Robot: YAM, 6 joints.
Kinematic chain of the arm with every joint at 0, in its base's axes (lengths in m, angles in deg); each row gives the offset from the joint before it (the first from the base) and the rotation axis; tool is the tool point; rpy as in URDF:
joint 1: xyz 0 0 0.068 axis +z
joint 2: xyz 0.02 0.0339 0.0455 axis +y
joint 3: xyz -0.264 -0.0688 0 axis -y
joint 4: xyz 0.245 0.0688 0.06 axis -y
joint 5: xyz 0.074 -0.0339 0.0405 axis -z
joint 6: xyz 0.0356 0 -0.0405 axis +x
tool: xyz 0 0 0 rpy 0 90 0
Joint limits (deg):
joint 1: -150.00..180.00
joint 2: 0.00..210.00
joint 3: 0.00..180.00
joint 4: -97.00..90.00
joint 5: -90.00..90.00
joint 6: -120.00..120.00
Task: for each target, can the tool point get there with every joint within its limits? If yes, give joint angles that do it. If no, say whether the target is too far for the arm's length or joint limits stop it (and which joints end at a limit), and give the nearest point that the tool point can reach.
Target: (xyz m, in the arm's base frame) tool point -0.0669 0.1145 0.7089
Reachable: yes | joints 107.47 92.63 154.63 6.06 -55.75 60.67
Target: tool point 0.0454 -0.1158 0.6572
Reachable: yes | joints -53.80 74.25 113.72 37.08 63.31 95.85
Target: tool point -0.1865 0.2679 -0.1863
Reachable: yes | joints 130.60 173.47 69.98 41.53 66.92 -17.78
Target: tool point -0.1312 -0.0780 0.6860
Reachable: yes | joints 24.73 64.67 162.80 -27.53 26.66 -27.22
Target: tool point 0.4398 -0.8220 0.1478
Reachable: no: too far | nearest point 0.3045 -0.5691 0.1370 | short by 0.287 m
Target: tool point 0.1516 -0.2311 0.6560
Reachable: yes | joints 119.72 55.83 159.80 2.73 28.67 -5.26
